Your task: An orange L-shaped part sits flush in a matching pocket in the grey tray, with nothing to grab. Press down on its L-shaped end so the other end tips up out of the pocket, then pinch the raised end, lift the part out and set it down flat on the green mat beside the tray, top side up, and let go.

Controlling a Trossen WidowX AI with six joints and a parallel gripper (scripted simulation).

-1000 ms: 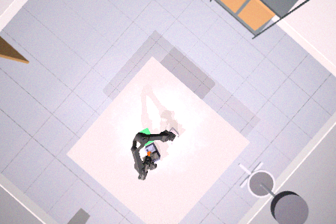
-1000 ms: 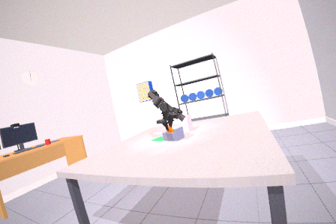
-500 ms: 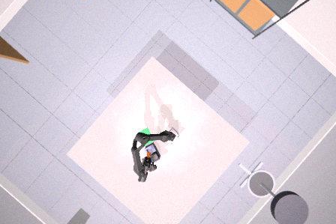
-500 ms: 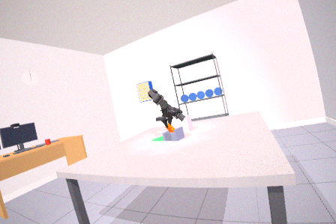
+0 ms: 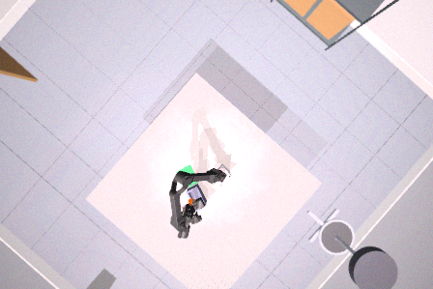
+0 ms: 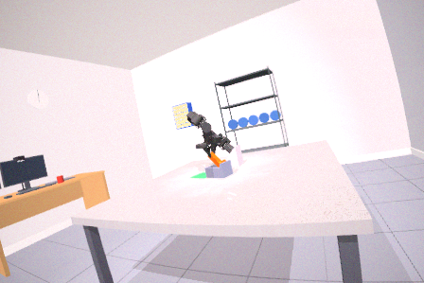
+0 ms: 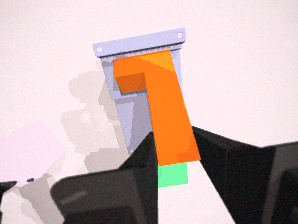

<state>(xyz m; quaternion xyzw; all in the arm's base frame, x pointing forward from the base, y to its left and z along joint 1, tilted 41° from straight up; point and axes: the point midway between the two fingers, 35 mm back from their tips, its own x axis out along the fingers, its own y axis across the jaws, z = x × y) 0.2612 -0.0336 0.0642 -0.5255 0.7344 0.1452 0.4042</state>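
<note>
The green mat is 8 cm behind my gripper tip, 12 cm to the right of it and 14 cm below it. Round my gripper tip: orange L-shaped part 4 cm to the left, 3 cm below.
</note>
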